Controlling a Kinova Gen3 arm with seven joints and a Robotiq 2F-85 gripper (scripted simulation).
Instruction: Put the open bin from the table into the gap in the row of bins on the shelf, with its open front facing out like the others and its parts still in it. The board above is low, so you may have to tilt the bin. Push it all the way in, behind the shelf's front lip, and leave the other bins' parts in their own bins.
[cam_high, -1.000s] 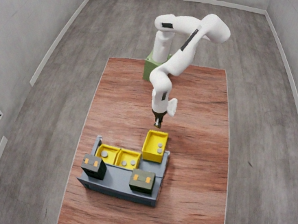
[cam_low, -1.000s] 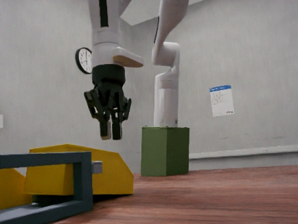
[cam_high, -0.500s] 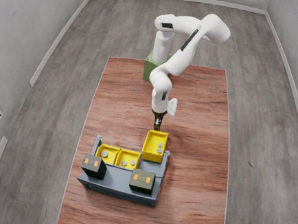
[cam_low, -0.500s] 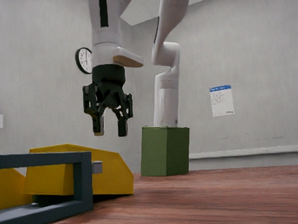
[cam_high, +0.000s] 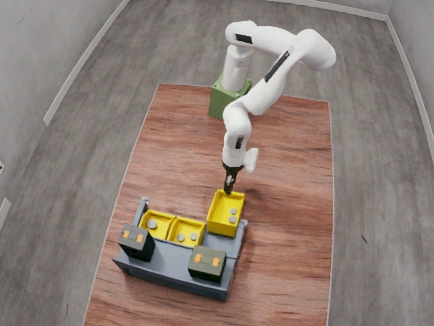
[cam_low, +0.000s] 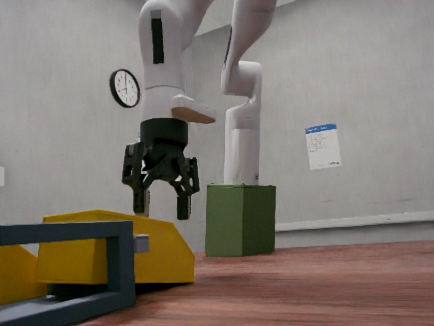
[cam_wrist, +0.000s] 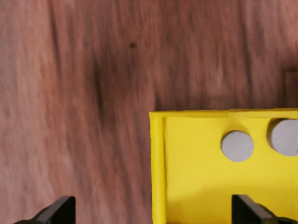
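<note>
Now: hand 110 mm short of the grey disc part, 70 mm above it and 20 mm to the right of it. From my hand the other things lie so: grey shelf (250 mm ahead, 140 mm to the right, 30 mm below).
</note>
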